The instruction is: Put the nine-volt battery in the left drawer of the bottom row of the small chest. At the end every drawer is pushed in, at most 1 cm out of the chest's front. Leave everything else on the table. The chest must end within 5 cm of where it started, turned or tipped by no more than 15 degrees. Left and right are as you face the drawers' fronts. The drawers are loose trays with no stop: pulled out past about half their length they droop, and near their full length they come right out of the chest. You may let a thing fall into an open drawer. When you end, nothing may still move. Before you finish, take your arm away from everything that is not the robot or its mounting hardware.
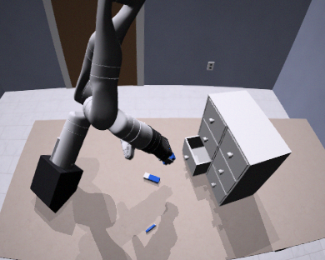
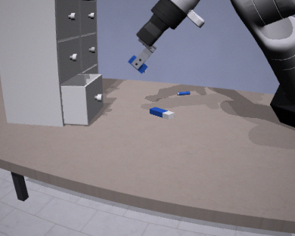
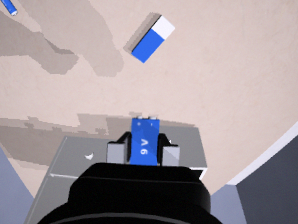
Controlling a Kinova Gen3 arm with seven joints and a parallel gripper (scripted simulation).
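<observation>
Right now the nine-volt battery is 20 mm below my hand. Round my hand: blue stick (230 mm to the right, 140 mm below); then blue-and-white block (140 mm below, 60 mm behind, 20 mm to the right).
</observation>
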